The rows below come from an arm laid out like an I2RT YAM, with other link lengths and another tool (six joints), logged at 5 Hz.
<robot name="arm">
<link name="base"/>
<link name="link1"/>
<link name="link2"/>
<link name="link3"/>
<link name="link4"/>
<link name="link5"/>
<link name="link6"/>
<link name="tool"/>
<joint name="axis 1" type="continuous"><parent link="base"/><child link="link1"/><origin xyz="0 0 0.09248"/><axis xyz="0 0 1"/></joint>
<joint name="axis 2" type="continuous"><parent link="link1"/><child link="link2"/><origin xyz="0.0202 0.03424 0.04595"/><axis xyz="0 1 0"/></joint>
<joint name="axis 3" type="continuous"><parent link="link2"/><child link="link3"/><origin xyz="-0.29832 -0.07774 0"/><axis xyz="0 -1 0"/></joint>
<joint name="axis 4" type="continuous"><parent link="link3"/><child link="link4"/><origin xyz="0.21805 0.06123 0.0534"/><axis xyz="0 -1 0"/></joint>
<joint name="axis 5" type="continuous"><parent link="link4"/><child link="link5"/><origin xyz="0.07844 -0.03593 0.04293"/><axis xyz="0 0 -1"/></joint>
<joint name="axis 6" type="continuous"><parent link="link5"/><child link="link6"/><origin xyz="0.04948 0 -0.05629"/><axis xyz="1 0 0"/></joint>
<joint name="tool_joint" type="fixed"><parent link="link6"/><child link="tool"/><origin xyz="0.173 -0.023 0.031" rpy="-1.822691 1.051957 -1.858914"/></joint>
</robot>
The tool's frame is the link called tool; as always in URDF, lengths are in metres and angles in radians. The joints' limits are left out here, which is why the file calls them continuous.
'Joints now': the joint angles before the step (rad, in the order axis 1, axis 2, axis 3, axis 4, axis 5, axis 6). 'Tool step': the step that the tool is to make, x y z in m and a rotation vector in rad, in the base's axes. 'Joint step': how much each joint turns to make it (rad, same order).
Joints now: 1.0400 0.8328 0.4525 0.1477 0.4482 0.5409
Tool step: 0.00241 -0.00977 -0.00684 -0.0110 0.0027 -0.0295
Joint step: -0.0141 -0.0092 -0.0211 0.0009 0.0158 0.0005
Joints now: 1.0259 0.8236 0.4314 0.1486 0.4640 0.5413
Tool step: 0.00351 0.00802 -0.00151 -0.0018 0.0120 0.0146
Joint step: -0.0150 0.0385 0.0119 0.0180 -0.0310 0.0019
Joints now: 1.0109 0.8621 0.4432 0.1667 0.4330 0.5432
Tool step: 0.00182 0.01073 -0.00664 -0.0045 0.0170 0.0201
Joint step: 0.0001 0.0461 -0.0009 0.0313 -0.0224 0.0071
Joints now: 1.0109 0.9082 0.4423 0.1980 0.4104 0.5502
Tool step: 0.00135 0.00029 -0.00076 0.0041 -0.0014 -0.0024
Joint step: -0.0045 0.0076 -0.0066 0.0182 -0.0023 0.0005
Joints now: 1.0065 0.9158 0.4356 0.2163 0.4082 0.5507
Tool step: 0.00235 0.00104 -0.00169 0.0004 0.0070 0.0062
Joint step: -0.0216 0.0107 0.0014 0.0064 -0.0284 -0.0015
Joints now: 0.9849 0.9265 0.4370 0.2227 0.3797 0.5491
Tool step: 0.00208 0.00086 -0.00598 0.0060 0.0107 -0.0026
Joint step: -0.0092 0.0190 -0.0152 0.0292 -0.0096 0.0108
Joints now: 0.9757 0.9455 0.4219 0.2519 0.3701 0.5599
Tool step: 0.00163 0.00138 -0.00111 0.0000 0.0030 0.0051
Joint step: -0.0122 0.0101 -0.0001 0.0094 -0.0174 -0.0024
